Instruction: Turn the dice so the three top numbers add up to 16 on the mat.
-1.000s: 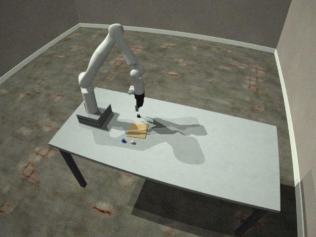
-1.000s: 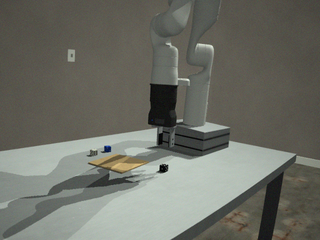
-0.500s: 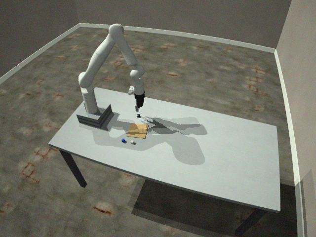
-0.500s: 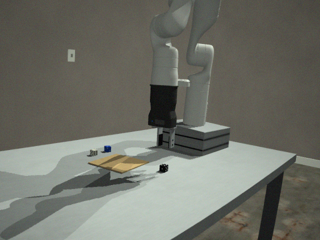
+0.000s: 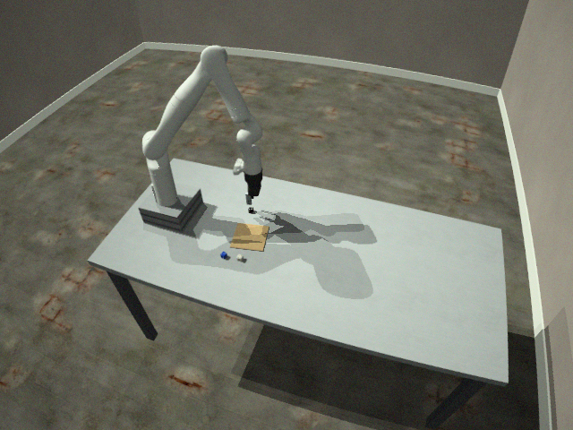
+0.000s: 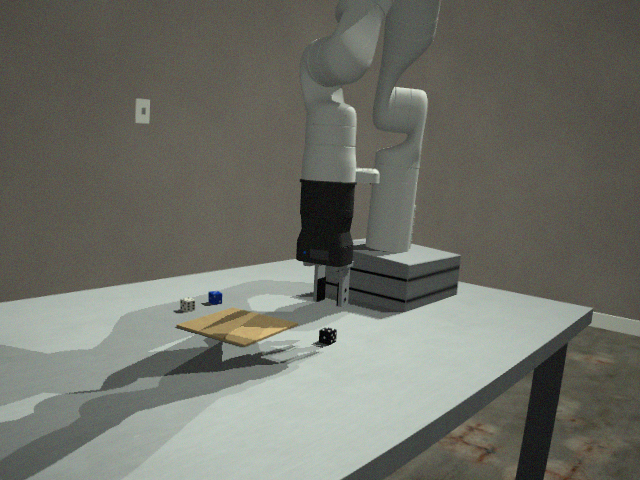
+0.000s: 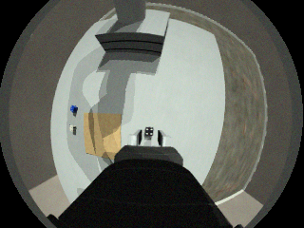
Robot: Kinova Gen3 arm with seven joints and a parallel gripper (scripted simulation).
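Right now my hand is 70 mm above the black die. From my hand the other things lie so: tan mat: 50 mm ahead, 150 mm to the right, 80 mm below; white die: 60 mm ahead, 270 mm to the right, 70 mm below; blue die: 10 mm behind, 280 mm to the right, 70 mm below.
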